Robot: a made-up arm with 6 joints. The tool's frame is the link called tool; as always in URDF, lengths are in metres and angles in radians.
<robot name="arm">
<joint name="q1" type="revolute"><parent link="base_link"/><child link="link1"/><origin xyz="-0.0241 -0.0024 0.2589"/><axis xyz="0 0 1"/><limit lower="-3.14" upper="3.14"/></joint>
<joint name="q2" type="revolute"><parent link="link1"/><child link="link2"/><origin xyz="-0.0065 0.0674 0.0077"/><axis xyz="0 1 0"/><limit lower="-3.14" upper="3.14"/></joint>
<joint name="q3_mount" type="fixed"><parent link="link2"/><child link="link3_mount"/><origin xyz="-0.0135 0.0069 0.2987"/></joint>
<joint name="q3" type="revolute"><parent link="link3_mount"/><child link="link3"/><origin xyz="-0.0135 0.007 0.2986"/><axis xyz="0 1 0"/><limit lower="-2.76" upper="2.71"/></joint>
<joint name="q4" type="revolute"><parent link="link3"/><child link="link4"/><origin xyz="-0.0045 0.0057 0.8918"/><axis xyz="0 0 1"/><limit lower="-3.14" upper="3.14"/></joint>
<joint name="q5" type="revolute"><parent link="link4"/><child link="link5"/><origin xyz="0.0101 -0.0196 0.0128"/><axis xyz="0 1 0"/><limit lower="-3.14" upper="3.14"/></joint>
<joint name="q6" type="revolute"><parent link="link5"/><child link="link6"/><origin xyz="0.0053 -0.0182 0.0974"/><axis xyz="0 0 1"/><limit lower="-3.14" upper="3.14"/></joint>
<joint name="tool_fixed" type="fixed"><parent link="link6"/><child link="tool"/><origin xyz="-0.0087 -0.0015 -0.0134" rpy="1.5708 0 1.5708"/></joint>
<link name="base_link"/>
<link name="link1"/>
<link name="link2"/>
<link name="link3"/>
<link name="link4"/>
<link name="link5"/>
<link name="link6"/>
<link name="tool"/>
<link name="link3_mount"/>
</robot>
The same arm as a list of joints. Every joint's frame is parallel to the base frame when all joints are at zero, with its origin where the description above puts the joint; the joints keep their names.
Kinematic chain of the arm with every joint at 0, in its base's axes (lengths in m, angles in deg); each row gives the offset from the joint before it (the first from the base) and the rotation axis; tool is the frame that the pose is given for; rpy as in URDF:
q1: xyz -0.0241 -0.0024 0.2589 axis +z
q2: xyz -0.0065 0.0674 0.0077 axis +y
q3: xyz -0.0270 0.0139 0.5973 axis +y
q4: xyz -0.0045 0.0057 0.8918 axis +z
q5: xyz 0.0101 -0.0196 0.0128 axis +y
q6: xyz 0.0053 -0.0182 0.0974 axis +z
tool: xyz -0.0087 -0.0015 -0.0134 rpy 90.00 0.00 90.00
Joint limits (deg, base to tool): -179.91..179.91 -179.91..179.91 -158.14..155.27 -179.91..179.91 -179.91..179.91 -179.91..179.91

